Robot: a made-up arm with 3 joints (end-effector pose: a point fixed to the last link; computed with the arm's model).
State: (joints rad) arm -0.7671 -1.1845 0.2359
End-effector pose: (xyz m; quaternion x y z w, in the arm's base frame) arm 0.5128 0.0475 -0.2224 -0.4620 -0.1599 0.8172 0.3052
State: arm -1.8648 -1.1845 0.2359
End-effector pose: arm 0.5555 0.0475 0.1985 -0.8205 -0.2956 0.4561 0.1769
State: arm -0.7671 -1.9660 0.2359
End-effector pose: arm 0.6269 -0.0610 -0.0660 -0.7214 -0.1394 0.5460 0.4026
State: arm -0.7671 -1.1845 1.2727
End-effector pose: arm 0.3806 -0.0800 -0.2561 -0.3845 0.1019 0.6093 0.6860
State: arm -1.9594 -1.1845 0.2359
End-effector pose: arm 0.5373 0.0475 0.2323 -0.8412 -0.3037 0.4168 0.1628
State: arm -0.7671 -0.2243 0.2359
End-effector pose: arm 0.2472 0.0758 -0.2549 -0.0530 -0.1520 0.9790 0.1247
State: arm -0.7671 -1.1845 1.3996
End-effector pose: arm 0.3572 -0.0845 -0.2580 -0.3673 0.1335 0.5712 0.7218
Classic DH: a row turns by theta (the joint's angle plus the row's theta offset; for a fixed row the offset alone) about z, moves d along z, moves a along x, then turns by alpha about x. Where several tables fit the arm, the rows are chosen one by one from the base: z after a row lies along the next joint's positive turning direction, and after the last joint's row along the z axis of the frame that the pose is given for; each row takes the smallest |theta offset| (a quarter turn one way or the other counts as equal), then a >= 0, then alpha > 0; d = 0 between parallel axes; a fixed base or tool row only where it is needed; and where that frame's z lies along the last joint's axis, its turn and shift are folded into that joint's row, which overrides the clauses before.
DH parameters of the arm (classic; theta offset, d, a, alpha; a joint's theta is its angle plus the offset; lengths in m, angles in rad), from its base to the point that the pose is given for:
base (fixed): 0 0.023 0.19 -1.5708
joint 1: 0.8024 -0.0147 0.1506 0.5948
joint 2: 1.1066 0.0619 -0.021 -1.944
joint 3: 1.4584 0.1576 0.0206 -2.1376
tool (fixed): -1.9987 -0.222 0 0

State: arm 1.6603 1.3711 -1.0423
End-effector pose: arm 0.4160 -0.0359 -0.0935 0.6145 -0.3366 -0.5418 0.4643
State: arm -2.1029 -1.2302 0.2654
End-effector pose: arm 0.5006 0.0376 0.2896 -0.8722 -0.3209 0.3325 0.1607
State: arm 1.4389 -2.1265 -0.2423
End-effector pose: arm -0.1037 -0.0085 -0.3428 0.1393 0.1034 0.9591 0.2238
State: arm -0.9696 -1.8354 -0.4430
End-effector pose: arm 0.6493 0.0802 0.0246 -0.7663 -0.2181 0.6025 0.0473
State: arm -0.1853 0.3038 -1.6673
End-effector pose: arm 0.0829 0.1048 0.1790 -0.4308 0.8350 -0.3248 0.1081
